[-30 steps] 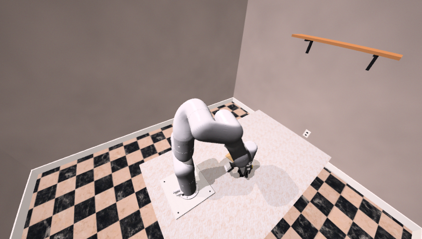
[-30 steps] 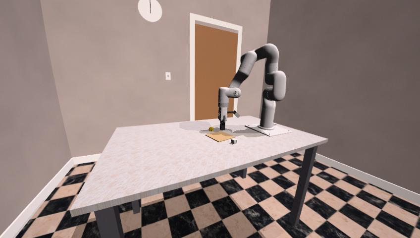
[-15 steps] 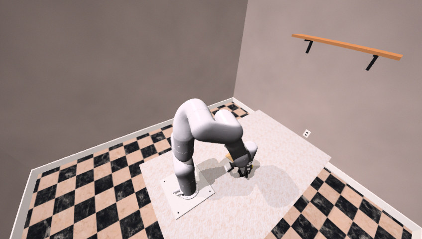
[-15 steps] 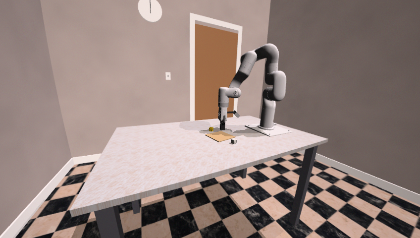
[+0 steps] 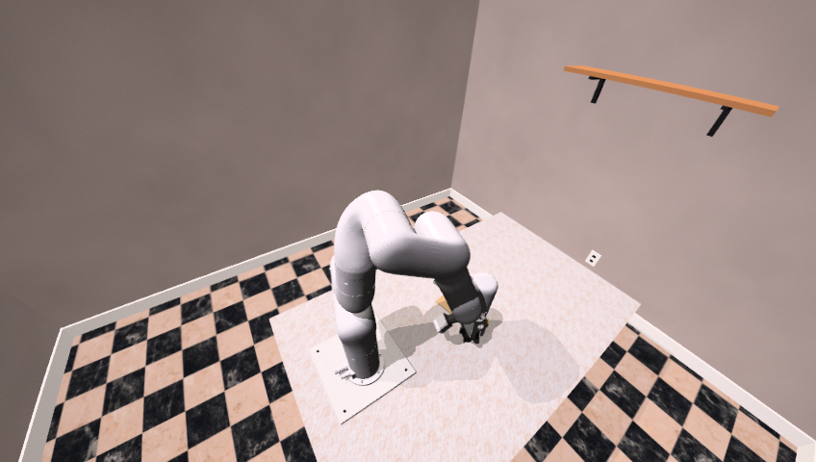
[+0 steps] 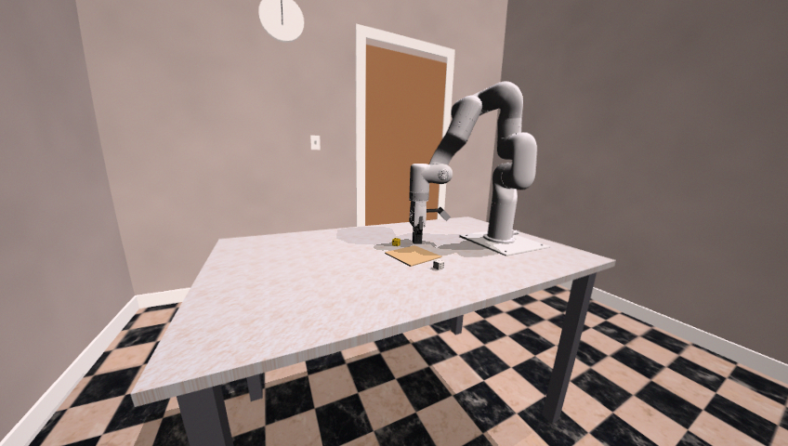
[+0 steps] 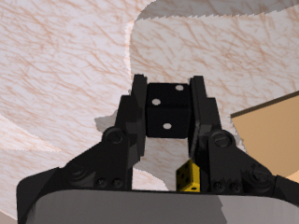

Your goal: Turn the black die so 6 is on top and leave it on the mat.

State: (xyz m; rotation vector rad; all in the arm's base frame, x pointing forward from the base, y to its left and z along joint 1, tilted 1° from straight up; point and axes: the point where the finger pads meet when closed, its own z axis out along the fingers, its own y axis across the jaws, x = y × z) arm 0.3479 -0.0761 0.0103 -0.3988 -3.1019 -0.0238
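Right now my hand is 9 cm short of the yellow die and 1 cm above it. The rest, counted from my hand: white die (25 cm to the left, 5 cm ahead, 1 cm below); black die (1 cm below); tan mat (12 cm to the left, 8 cm ahead, 2 cm below).
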